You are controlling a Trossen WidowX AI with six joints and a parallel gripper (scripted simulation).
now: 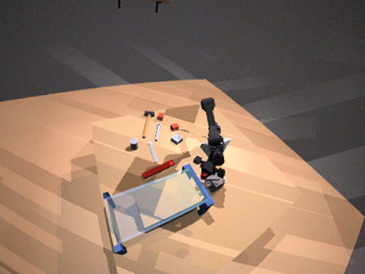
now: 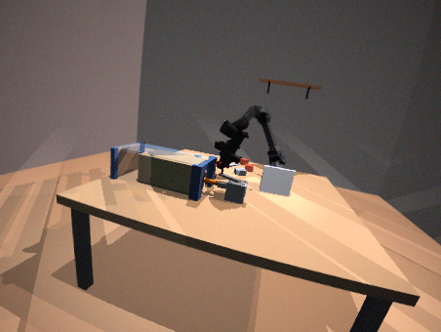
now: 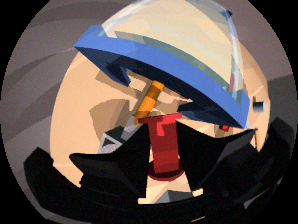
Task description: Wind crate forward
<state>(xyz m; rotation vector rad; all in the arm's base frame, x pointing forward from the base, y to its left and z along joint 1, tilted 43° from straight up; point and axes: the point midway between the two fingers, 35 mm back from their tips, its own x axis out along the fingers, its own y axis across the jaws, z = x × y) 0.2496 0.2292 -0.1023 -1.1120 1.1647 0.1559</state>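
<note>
Right now my gripper tip is 5 cm past the winch handle and 2 cm above it. The rest, counted from my gripper tip: red grip 1 cm to the right, 1 cm behind, 1 cm above; then blue frame 5 cm ahead, 3 cm to the left, 2 cm below; then grey winch 13 cm behind, 10 cm below, 1 cm to the left.
</note>
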